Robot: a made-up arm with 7 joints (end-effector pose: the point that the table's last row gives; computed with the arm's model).
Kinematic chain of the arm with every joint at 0, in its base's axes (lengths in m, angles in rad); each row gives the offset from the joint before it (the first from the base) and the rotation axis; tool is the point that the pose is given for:
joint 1: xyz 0 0.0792 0 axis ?
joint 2: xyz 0 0.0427 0 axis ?
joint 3: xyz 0 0 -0.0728 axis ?
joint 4: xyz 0 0 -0.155 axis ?
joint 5: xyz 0 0 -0.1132 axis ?
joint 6: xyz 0 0 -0.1 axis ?
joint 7: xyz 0 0 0 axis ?
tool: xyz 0 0 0
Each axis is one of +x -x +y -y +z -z.
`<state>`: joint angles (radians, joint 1 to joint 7).
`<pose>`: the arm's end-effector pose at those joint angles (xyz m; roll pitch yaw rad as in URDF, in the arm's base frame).
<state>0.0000 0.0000 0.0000 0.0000 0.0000 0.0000 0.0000</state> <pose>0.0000 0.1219 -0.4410 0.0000 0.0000 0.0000</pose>
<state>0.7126 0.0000 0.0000 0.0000 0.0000 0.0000 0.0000</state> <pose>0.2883 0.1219 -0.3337 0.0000 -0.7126 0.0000</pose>
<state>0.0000 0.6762 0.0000 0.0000 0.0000 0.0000 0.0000</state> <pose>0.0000 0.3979 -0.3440 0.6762 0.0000 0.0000</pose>
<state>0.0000 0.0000 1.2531 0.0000 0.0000 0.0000 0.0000</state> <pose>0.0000 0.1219 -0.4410 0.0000 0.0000 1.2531</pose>
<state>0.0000 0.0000 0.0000 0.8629 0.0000 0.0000 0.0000</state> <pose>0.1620 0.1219 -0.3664 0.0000 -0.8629 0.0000</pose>
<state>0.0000 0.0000 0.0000 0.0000 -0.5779 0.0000 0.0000</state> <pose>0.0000 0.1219 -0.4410 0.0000 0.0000 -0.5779</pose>
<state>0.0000 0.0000 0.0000 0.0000 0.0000 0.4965 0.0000</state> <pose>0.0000 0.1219 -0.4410 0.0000 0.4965 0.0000</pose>
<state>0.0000 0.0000 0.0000 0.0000 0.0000 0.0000 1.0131</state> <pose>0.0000 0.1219 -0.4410 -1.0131 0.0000 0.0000</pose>
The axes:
joint 1: -y
joint 2: +x
joint 3: +z
joint 4: -y
joint 5: +z
joint 6: +y
joint 7: -x

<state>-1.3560 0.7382 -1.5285 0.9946 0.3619 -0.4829 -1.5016</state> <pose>-0.3644 0.2213 -0.0872 0.3034 0.1670 -0.7520</pose>
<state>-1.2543 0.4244 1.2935 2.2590 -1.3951 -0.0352 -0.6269</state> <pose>-0.0040 0.3043 -0.0487 2.2902 1.0824 -1.0758</pose>
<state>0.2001 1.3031 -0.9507 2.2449 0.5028 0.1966 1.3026</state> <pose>0.1258 0.1774 -0.1334 -0.7332 -0.9150 -1.5640</pose>
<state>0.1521 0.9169 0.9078 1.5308 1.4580 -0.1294 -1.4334</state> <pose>0.1312 0.4116 0.0095 -1.0378 -0.3466 2.9092</pose>
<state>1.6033 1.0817 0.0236 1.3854 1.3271 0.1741 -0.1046</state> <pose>0.1143 0.3600 0.2133 -2.8570 -0.1614 2.8610</pose>
